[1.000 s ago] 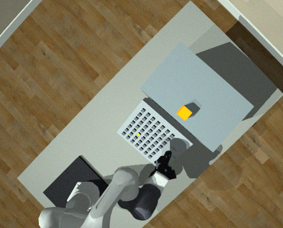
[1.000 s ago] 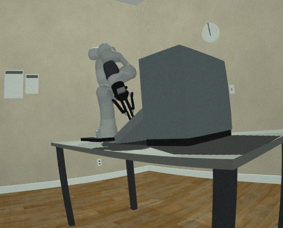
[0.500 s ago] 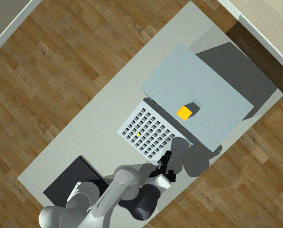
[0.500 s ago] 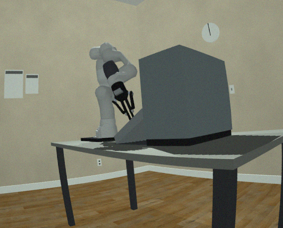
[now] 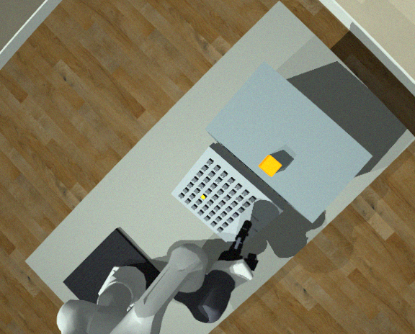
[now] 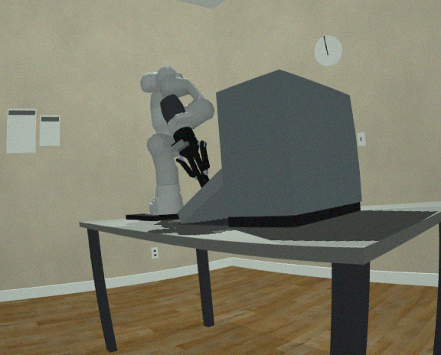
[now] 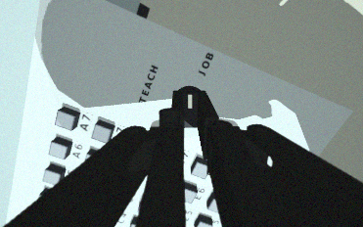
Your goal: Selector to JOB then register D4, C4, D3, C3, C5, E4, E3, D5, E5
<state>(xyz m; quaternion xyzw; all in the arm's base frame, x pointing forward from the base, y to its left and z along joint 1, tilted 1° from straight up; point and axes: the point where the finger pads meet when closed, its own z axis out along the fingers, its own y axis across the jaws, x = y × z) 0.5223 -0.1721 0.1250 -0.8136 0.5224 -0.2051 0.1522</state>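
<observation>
The selector knob lies 1 cm ahead of my hand and 2 cm below it. Round my hand: D5 key: 1 cm ahead, 13 cm to the left, 3 cm below; then key C5: 4 cm ahead, 13 cm to the left, 2 cm below; then key D6: 1 cm ahead, 9 cm to the left, 3 cm below.
</observation>
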